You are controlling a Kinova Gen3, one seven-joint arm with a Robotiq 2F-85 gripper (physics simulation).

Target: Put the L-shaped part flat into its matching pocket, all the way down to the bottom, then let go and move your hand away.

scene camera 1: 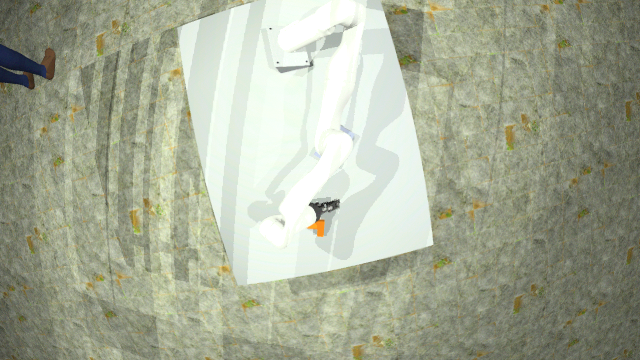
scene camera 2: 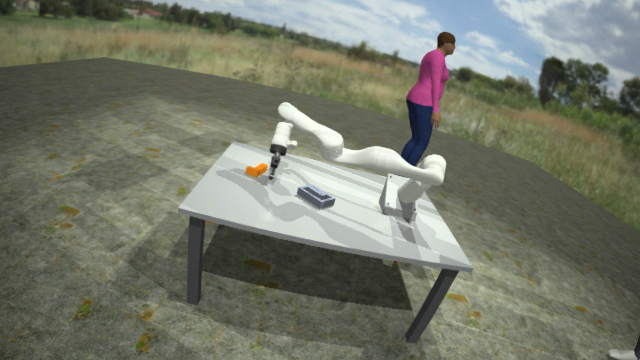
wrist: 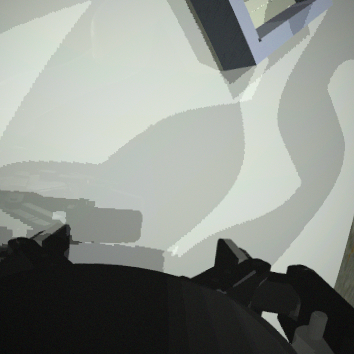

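Seen in the pictures: gripper, fingertip midpoint: [scene camera 1: 328,202] [scene camera 2: 271,177] [wrist: 142,248]; arm's base, origin of the base link: [scene camera 1: 287,41] [scene camera 2: 406,193].
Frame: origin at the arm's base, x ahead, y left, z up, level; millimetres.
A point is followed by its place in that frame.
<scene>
The orange L-shaped part [scene camera 1: 318,227] {x 701, y 10, z -64 mm} [scene camera 2: 256,169] {x 693, y 18, z -64 mm} lies flat on the white table [scene camera 1: 223,134] {x 297, y -306, z -94 mm} [scene camera 2: 232,201] {x 706, y 315, z -94 mm}, near its far end from the arm's base. My gripper [scene camera 1: 328,206] {x 612, y 60, z -67 mm} [scene camera 2: 271,176] {x 612, y 60, z -67 mm} [wrist: 142,248] {x 612, y 60, z -67 mm} is open and empty. It hangs low over the table right beside the part and is not around it. The part does not show in the wrist view. The blue-grey pocket block [scene camera 2: 316,196] {x 398, y 112, z -75 mm} [wrist: 246,31] {x 467, y 88, z -58 mm} sits mid-table, apart from the part. In the top-down view only a sliver of the block [scene camera 1: 348,131] {x 361, y 168, z -57 mm} shows from under the arm. Its pocket is empty.
The arm's base mount [scene camera 1: 286,53] {x 49, y -10, z 13 mm} [scene camera 2: 388,192] {x 86, y 17, z -9 mm} stands at the other end of the table. A person in a pink top [scene camera 2: 427,89] stands on the ground beyond the table; the person's legs [scene camera 1: 22,67] show at the left edge of the top-down view.
</scene>
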